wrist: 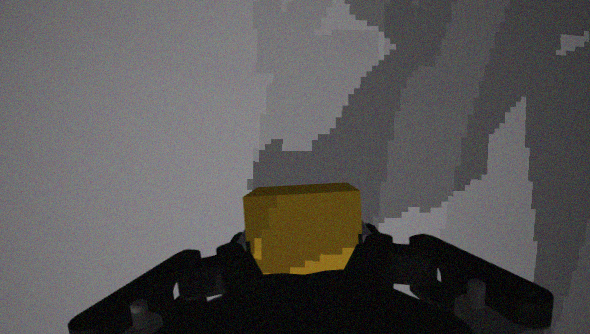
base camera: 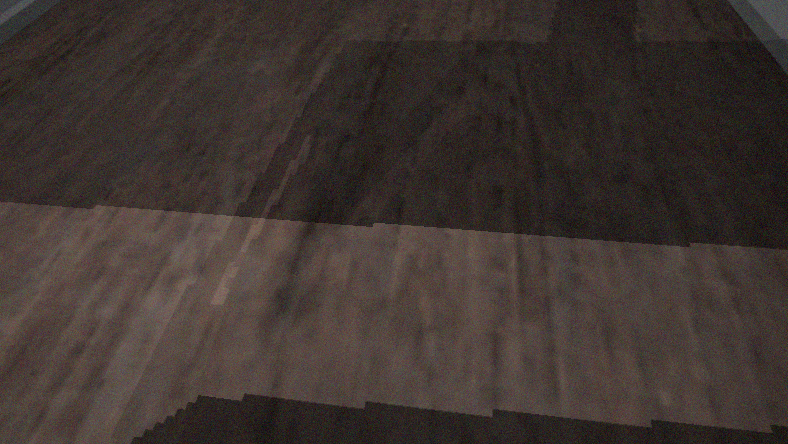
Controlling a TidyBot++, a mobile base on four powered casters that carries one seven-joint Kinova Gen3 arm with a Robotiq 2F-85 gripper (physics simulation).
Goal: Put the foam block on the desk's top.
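Frame: origin at the arm's base, x left, y back, z up, level; centimetres.
Seen in the pictures: gripper, fingertip midpoint: point(wrist: 304, 235).
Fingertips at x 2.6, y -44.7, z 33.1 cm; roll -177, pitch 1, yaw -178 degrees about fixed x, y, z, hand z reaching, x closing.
Note:
A point is followed by its place in that frame.
The foam block point(wrist: 303, 227) @[x 2.6, y -46.1, z 36.7 cm] is a yellow block in the lower middle of the wrist view. My gripper point(wrist: 304, 235) @[x 2.6, y -44.7, z 33.1 cm] is shut on it, with one black finger at its left side and one at its right side. The block's lower end is hidden behind the dark gripper body. Behind the block is a pale grey surface with darker grey shadows; I cannot tell whether it is part of the desk. The desk cannot be made out for certain in either view. The gripper and the block do not show in the base camera view.
In the base camera view a brown wood floor point(base camera: 413, 330) @[x 1.9, y -28.6, z -39.7 cm] runs away from the base, with broad dark shadows across it. Pale grey strips point(base camera: 22, 16) @[x 71.1, y -82.7, z -38.1 cm] point(base camera: 769, 27) @[x -45.2, y -75.9, z -37.4 cm] edge the floor at the far left and far right corners.

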